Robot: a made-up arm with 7 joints. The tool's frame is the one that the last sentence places.
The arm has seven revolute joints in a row. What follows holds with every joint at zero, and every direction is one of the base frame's. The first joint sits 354.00 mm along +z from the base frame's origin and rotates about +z. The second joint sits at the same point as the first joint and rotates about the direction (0, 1, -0.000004). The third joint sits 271.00 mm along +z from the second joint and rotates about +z. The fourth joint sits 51.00 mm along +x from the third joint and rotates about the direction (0, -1, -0.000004). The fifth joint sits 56.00 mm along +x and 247.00 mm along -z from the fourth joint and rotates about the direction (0, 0.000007, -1). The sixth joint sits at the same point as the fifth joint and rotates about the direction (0, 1, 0.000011). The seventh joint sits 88.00 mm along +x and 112.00 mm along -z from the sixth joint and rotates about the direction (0, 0.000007, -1). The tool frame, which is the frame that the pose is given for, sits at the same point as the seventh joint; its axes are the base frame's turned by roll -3.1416, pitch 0.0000 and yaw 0.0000 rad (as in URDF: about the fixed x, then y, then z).
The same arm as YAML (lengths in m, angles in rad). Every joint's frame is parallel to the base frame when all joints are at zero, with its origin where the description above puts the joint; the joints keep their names.
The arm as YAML. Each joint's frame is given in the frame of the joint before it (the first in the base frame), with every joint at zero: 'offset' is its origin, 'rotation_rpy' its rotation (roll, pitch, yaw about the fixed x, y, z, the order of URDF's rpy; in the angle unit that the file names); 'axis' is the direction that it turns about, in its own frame. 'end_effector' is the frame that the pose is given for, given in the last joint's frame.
length_unit: m
angle_unit: rad
chain:
  - id: joint 1
    offset: [0.0, 0.0, 0.354]
    rotation_rpy: [0.0, 0.0, 0.0]
    axis: [0.0, 0.0, 1.0]
  - id: joint 2
    offset: [0.0, 0.0, 0.0]
    rotation_rpy: [0.0, 0.0, 0.0]
    axis: [0.0, 1.0, 0.0]
  - id: joint 3
    offset: [0.0, 0.0, 0.271]
    rotation_rpy: [0.0, 0.0, 0.0]
    axis: [0.0, 0.0, 1.0]
  - id: joint 4
    offset: [0.051, 0.0, 0.0]
    rotation_rpy: [0.0, 0.0, 0.0]
    axis: [0.0, -1.0, 0.0]
  - id: joint 5
    offset: [0.056, 0.0, -0.247]
    rotation_rpy: [0.0, 0.0, 0.0]
    axis: [0.0, 0.0, -1.0]
  - id: joint 6
    offset: [0.0, 0.0, 0.0]
    rotation_rpy: [0.0, 0.0, 0.0]
    axis: [0.0, 1.0, 0.0]
  - id: joint 7
    offset: [0.088, 0.0, -0.112]
    rotation_rpy: [0.0, 0.0, 0.0]
    axis: [0.0, 0.0, -1.0]
end_effector:
  offset: [0.0, 0.0, 0.0]
  rotation_rpy: [3.1416, 0.0, 0.0]

